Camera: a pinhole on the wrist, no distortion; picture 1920 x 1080 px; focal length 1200.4 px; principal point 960.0 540.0 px. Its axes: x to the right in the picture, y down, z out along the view. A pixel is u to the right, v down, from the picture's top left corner.
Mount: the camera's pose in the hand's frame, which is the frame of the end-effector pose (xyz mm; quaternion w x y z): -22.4 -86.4 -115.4 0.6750 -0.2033 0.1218 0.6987
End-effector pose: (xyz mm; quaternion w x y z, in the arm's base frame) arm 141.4 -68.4 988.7 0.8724 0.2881 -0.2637 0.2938
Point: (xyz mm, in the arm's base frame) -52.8 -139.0 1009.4
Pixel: 1175.0 893.2
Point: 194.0 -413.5 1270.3
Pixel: 77.3 76.7
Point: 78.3 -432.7 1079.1
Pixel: 73.9 719.4
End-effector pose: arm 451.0 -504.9 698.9 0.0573 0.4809 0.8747 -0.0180
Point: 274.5 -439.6 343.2
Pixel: outside the picture
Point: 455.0 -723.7 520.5
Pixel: 241.0 1015.4
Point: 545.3 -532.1 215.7
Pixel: 666.3 384.4
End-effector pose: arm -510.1 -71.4 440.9 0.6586 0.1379 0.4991 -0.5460
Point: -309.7 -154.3 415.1
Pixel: 1294.4 129.3
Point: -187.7 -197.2 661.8
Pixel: 959.9 650.0
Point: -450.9 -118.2 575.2
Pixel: 750.2 703.7
